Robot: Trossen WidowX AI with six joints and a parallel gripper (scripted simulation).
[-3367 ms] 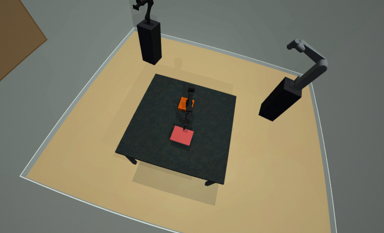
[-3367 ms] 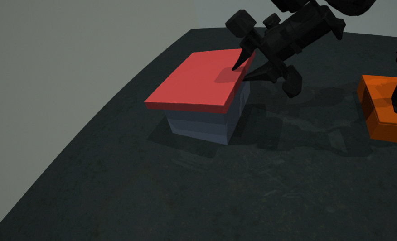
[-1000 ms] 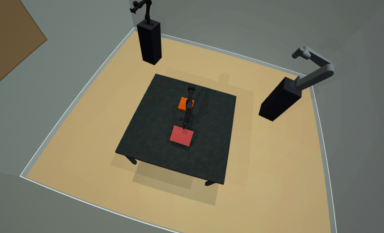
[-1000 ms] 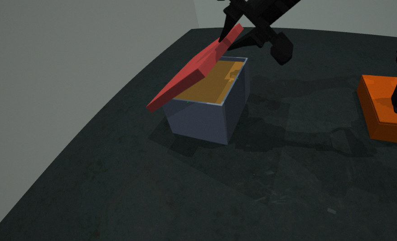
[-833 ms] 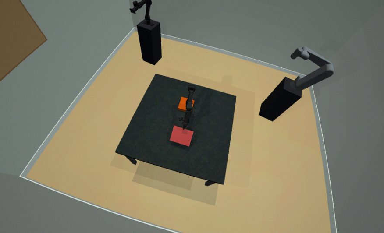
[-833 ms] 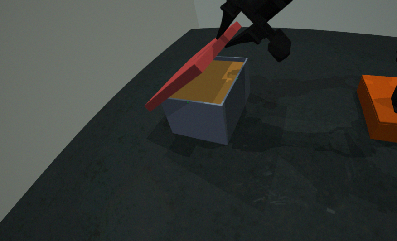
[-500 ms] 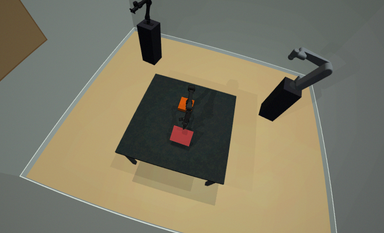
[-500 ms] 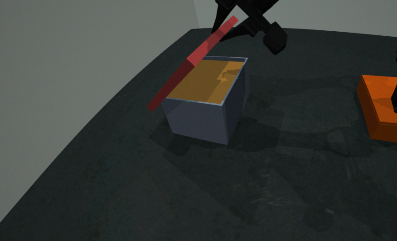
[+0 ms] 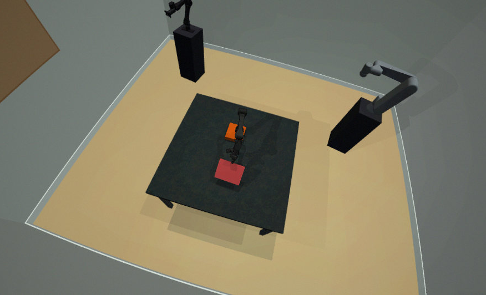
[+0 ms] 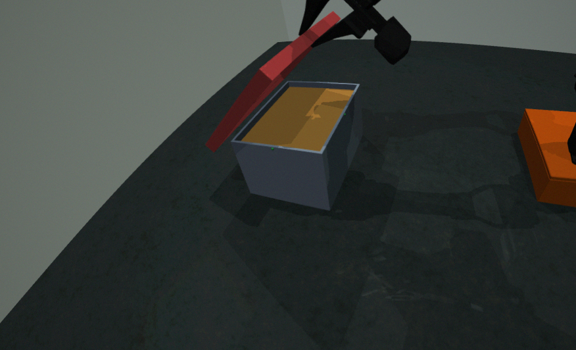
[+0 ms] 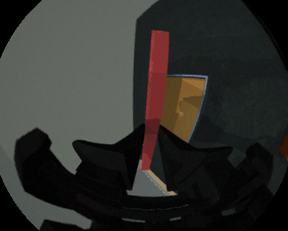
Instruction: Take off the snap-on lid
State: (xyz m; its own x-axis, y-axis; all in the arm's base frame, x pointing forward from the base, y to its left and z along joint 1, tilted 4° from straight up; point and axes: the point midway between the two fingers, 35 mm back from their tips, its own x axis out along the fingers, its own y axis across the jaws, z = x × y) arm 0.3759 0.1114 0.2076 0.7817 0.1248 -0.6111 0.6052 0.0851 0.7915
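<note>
Now: the lid 60 mm ahead of my gripper tip, 50 mm below it and 10 mm to the left of it. From my gripper tip the other things lie so: storage box: 160 mm below, 30 mm ahead, 10 mm to the left.
</note>
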